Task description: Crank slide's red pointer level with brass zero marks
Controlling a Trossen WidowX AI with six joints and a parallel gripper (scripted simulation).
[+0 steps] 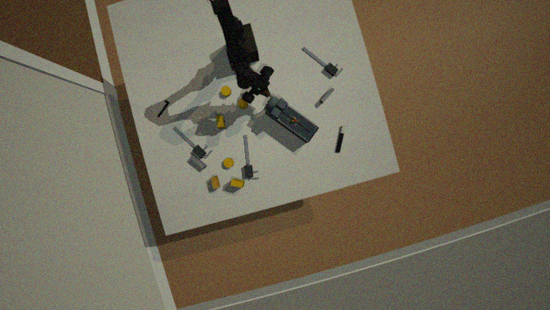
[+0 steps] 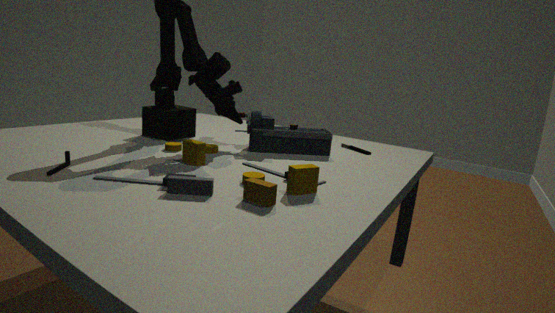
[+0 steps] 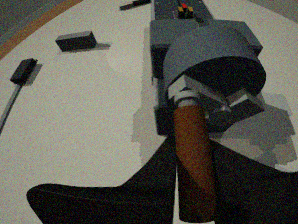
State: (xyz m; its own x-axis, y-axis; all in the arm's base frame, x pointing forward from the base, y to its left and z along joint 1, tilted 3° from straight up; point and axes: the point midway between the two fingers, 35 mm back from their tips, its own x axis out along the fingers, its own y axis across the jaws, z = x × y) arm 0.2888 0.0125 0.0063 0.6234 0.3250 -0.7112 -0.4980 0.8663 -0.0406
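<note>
Now: the brown crank handle 30 mm above my gripper tip, 10 mm to the right of it and 10 mm behind it. The rest, counted from my gripper tip: slide 170 mm ahead, 70 mm to the left; then black l-shaped key 510 mm to the right, 200 mm behind, 70 mm below; then black bar 330 mm ahead, 270 mm to the left, 80 mm below.
</note>
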